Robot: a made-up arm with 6 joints.
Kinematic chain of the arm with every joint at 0, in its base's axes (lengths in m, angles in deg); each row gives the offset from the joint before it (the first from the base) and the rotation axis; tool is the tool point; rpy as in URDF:
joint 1: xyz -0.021 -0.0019 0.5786 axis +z
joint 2: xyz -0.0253 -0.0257 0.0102 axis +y
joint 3: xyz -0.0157 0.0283 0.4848 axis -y
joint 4: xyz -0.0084 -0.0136 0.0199 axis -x
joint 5: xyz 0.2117 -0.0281 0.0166 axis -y
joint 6: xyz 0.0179 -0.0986 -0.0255 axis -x
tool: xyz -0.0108 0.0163 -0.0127 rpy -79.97 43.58 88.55
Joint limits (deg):
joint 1: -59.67..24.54
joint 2: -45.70..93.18
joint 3: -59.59..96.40
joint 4: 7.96..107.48
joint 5: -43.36..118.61
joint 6: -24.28..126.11
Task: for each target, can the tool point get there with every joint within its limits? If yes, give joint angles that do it. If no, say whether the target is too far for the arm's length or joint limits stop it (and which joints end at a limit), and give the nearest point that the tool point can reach.
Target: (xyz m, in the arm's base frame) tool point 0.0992 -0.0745 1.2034
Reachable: yes | joints -16.22 -4.96 -11.80 90.71 -12.21 84.65
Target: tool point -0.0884 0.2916 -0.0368
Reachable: no: joint limits stop it (at a limit: joint 1, joint 2, joint 3, joint 4) | nearest point 0.2337 0.1821 0.3399 | short by 0.508 m
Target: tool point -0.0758 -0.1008 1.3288
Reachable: yes | joints 5.65 -2.64 66.47 37.90 63.74 -5.56
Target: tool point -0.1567 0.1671 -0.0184
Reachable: no: joint limits stop it (at a limit: joint 1, joint 2, joint 3, joint 4) | nearest point 0.2328 0.1735 0.3396 | short by 0.529 m
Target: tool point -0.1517 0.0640 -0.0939
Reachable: no: joint limits stop it (at a limit: joint 1, joint 2, joint 3) | nearest point 0.2413 0.1593 0.3337 | short by 0.589 m
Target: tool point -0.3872 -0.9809 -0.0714
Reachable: no: too far | nearest point 0.1172 -0.5380 0.3416 | short by 0.788 m
